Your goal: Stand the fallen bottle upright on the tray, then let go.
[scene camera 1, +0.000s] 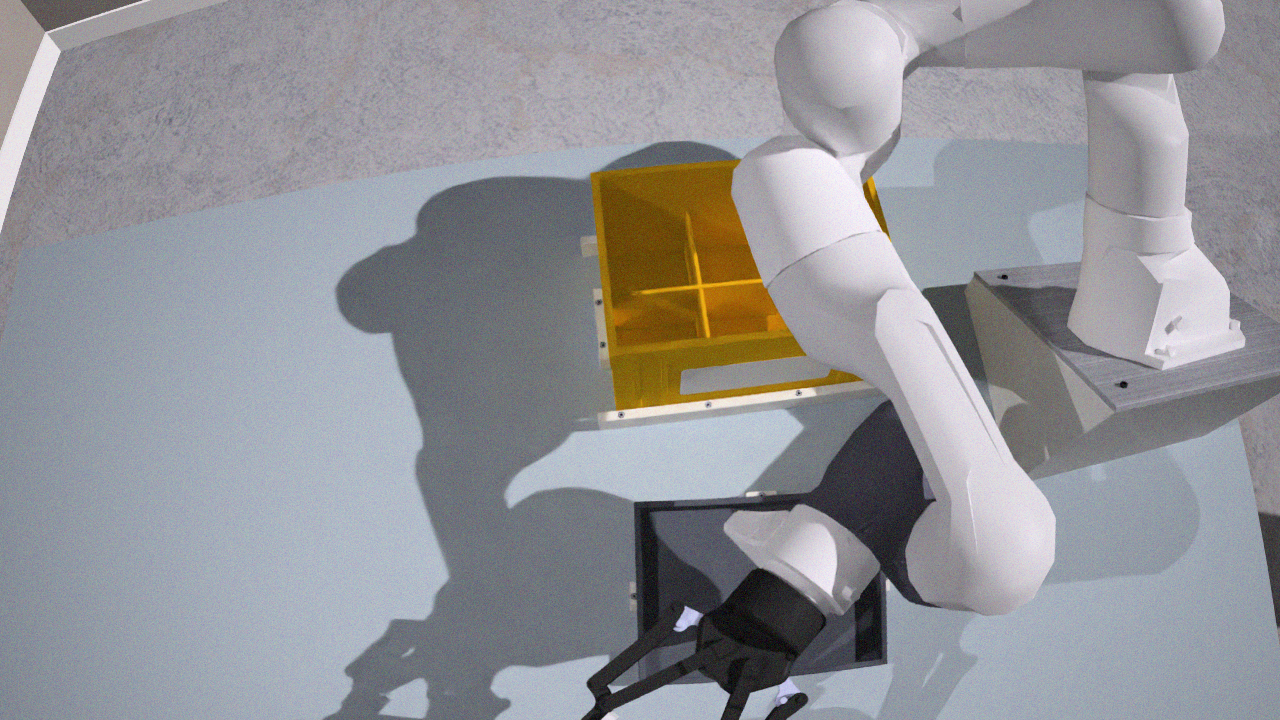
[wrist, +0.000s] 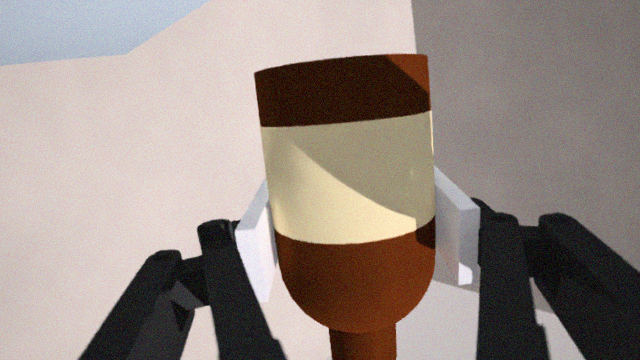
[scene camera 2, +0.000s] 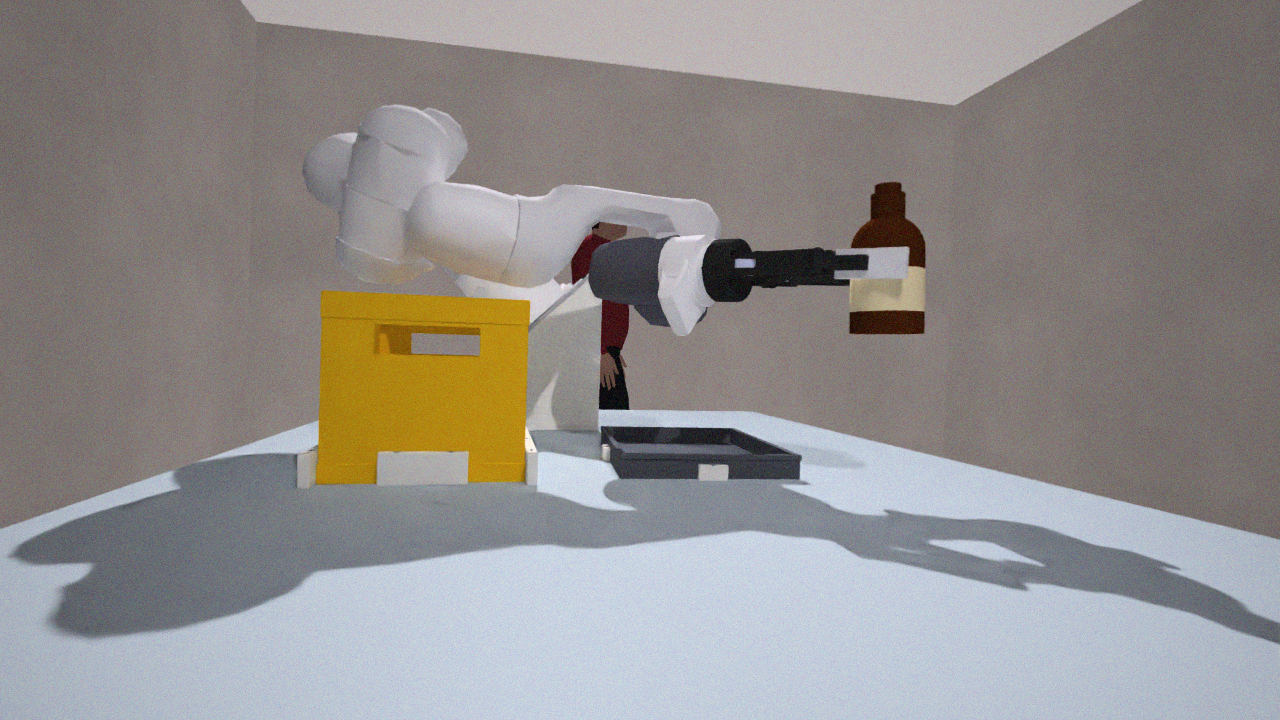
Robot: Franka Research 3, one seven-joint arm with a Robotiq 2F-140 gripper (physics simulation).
I see my gripper and a brown bottle.
My gripper also shows in the wrist view.
